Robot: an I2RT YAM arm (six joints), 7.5 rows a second.
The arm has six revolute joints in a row. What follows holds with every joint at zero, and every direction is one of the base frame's.
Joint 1 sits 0.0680 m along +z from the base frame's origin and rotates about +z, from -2.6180 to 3.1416 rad.
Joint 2 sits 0.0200 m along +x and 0.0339 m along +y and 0.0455 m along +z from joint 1 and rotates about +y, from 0.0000 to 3.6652 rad.
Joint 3 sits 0.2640 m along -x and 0.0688 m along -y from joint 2 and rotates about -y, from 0.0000 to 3.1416 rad.
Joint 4 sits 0.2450 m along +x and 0.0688 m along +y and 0.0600 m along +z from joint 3 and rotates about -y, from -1.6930 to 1.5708 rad.
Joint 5 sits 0.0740 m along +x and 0.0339 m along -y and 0.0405 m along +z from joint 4 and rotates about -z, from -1.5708 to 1.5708 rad.
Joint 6 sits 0.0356 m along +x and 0.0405 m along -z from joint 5 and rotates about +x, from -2.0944 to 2.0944 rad.
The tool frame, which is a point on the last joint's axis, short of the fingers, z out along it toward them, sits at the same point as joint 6; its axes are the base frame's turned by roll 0.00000, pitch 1.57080 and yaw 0.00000 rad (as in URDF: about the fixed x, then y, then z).
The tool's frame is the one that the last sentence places.
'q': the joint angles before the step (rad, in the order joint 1, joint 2, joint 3, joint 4, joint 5, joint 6). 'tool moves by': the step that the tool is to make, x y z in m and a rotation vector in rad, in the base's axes. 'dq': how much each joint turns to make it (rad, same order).
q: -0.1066 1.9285 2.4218 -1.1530 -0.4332 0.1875
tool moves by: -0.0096 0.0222 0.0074 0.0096 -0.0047 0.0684
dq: 0.0550 -0.0249 0.0005 -0.0216 -0.0166 -0.0003
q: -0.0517 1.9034 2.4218 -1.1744 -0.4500 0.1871
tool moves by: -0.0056 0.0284 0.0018 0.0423 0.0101 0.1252
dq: 0.0705 -0.0081 -0.0008 -0.0183 -0.0691 -0.0005
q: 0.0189 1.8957 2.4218 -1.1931 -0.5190 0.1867
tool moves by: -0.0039 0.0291 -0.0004 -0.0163 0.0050 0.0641
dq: 0.0816 -0.0013 0.0005 -0.0086 0.0236 -0.0019
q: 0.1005 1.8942 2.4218 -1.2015 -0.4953 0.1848
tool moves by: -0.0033 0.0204 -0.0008 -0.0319 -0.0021 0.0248
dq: 0.0603 -0.0003 -0.0006 -0.0032 0.0476 -0.0030
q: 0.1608 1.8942 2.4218 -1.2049 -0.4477 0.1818
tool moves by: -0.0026 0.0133 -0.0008 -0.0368 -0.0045 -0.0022
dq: 0.0419 -0.0004 -0.0008 -0.0023 0.0575 -0.0012
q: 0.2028 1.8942 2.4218 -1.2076 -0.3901 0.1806
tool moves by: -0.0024 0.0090 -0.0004 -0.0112 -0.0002 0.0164
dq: 0.0266 -0.0002 -0.0004 -0.0029 0.0148 -0.0023
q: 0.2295 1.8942 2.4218 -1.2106 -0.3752 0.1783
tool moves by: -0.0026 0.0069 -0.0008 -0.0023 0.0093 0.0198
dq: 0.0199 0.0001 0.0001 -0.0096 0.0001 0.0000
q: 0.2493 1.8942 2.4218 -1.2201 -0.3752 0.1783
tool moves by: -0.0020 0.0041 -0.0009 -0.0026 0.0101 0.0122
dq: 0.0122 -0.0004 -0.0008 -0.0100 0.0000 0.0000
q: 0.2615 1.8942 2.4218 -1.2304 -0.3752 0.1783
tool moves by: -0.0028 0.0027 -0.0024 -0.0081 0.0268 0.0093
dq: 0.0092 0.0000 -0.0006 -0.0276 0.0004 -0.0007
